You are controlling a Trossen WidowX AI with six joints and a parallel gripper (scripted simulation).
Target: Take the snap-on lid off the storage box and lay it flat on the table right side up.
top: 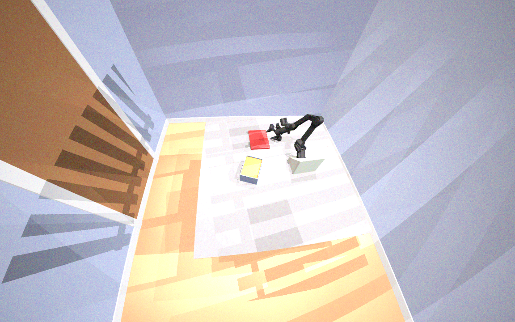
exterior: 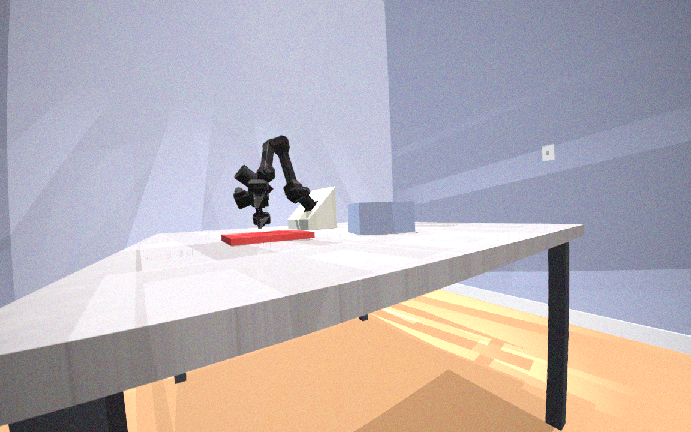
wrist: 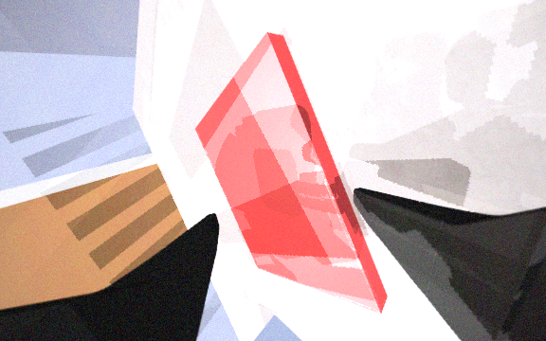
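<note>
The red lid is 9 cm ahead of my gripper tip, 5 cm below it and 1 cm to the right of it. The rest, counted from my gripper tip: blue-grey storage box: 33 cm to the left, 24 cm ahead, 1 cm below.
</note>
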